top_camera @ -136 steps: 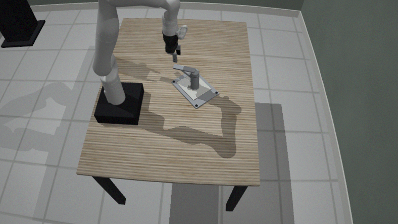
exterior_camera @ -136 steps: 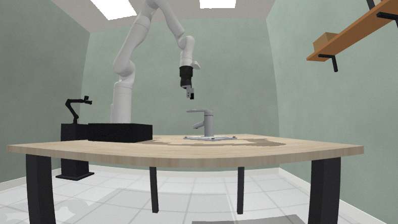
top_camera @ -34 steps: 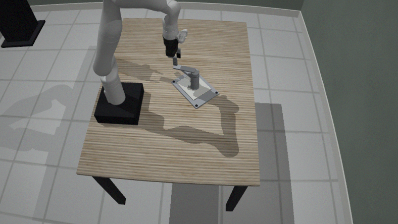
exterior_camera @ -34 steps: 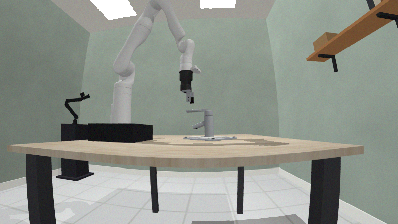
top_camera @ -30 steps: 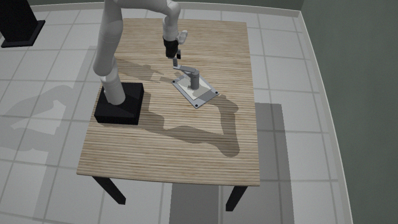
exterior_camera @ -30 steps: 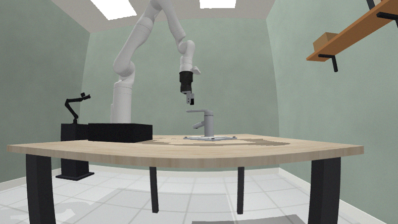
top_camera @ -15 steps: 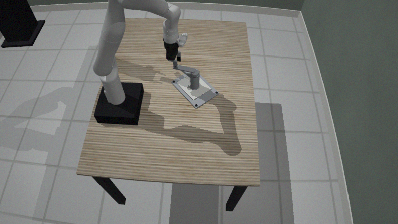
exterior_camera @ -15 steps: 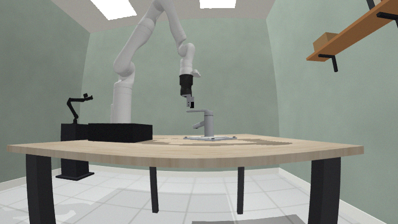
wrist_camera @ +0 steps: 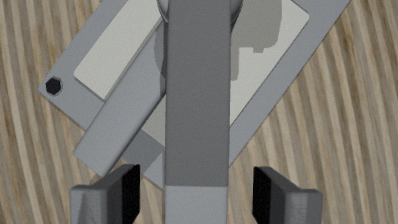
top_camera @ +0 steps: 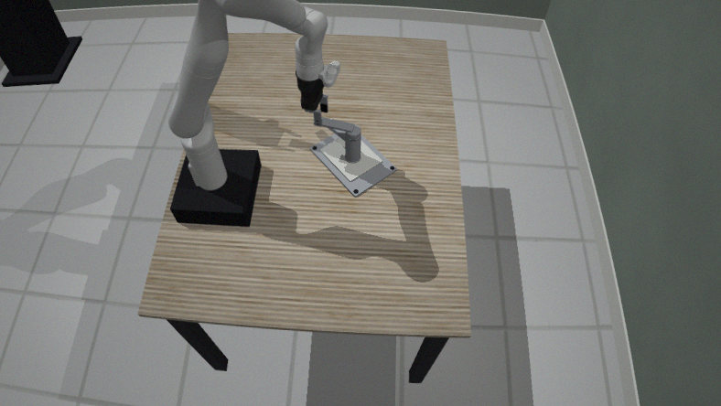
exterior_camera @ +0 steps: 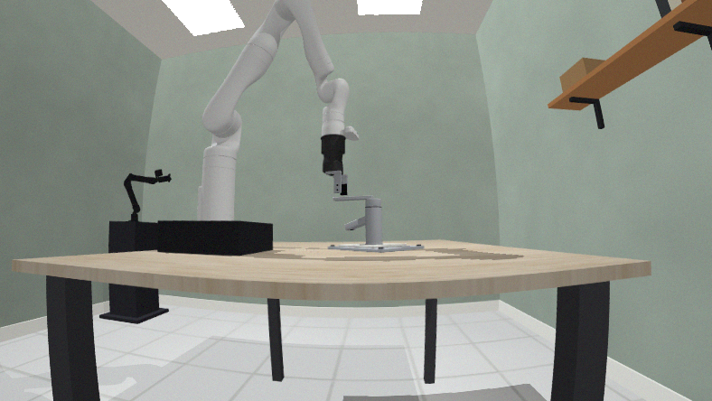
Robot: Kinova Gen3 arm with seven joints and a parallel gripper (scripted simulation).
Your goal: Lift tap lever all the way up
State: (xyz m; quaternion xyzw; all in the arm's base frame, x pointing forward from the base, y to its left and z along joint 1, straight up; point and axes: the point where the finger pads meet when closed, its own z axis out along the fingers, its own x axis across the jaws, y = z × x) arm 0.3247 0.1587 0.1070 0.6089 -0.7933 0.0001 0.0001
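Now: hand 4 cm short of the lever, 1 cm to the left of it and 3 cm above it. Also, from my hand: plate (10 cm ahead, 3 cm to the right, 18 cm below); then grey tap (7 cm ahead, 7 cm below).
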